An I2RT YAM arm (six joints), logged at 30 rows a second.
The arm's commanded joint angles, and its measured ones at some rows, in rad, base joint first. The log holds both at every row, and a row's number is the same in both.
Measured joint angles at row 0:
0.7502 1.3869 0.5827 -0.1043 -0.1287 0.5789
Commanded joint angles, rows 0 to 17:
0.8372 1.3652 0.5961 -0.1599 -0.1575 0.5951
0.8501 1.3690 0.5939 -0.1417 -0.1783 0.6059
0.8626 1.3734 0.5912 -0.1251 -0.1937 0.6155
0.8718 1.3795 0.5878 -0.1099 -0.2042 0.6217
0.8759 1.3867 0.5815 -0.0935 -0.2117 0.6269
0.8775 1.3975 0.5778 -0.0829 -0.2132 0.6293
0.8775 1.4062 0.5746 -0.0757 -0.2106 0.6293
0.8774 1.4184 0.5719 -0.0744 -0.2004 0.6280
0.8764 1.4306 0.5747 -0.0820 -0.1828 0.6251
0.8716 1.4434 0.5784 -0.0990 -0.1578 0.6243
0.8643 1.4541 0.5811 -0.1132 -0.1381 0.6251
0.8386 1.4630 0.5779 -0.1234 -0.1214 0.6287
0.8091 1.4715 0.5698 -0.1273 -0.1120 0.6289
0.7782 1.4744 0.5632 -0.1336 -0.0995 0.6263
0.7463 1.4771 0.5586 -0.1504 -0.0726 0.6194
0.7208 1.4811 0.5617 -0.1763 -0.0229 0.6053
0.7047 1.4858 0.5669 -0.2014 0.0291 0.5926
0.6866 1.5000 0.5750 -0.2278 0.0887 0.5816
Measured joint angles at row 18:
0.7628 1.4242 0.5968 -0.0967 -0.1627 0.5945
